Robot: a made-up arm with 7 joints.
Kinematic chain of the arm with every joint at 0, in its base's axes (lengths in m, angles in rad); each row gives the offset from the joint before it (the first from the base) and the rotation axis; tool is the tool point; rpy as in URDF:
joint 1: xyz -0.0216 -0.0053 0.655 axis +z
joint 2: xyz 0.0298 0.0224 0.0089 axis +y
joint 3: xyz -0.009 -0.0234 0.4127 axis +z
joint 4: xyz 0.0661 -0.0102 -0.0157 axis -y
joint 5: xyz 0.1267 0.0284 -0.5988 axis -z
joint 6: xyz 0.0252 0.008 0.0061 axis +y
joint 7: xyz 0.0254 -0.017 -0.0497 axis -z
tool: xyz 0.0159 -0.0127 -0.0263 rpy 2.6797 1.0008 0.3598
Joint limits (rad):
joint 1: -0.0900..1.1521
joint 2: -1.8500..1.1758
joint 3: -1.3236..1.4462
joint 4: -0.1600..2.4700
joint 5: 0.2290..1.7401
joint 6: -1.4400..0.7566
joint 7: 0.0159..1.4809
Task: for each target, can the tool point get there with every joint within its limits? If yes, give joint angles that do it. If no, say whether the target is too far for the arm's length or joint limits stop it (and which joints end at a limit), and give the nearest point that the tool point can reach.
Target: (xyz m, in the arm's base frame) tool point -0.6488 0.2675 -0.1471
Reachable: no: joint limits stop it (at a limit: joint 1, joint 2, joint 5, joint 7) | nearest point -0.3319 0.3183 0.2423 | short by 0.505 m
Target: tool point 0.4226 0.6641 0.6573
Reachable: yes | joints 0.3295 0.5055 0.7969 1.2566 1.5073 -0.0904 0.6543
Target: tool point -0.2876 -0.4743 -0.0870
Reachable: no: joint limits stop it (at a limit: joint 1, joint 2, joint 5, joint 7) | nearest point -0.0179 -0.3182 0.2594 | short by 0.466 m
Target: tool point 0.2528 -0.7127 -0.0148
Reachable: no: joint limits stop it (at a limit: joint 1, joint 2, joint 5, joint 7) | nearest point 0.2944 -0.5148 0.2366 | short by 0.323 m
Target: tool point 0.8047 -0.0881 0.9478
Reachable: yes | joints 0.3389 0.3025 -0.4013 1.5296 1.4233 -0.6433 0.3506
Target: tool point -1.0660 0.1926 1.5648
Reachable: no: too far | nearest point -0.8199 0.1460 1.3589 | short by 0.324 m
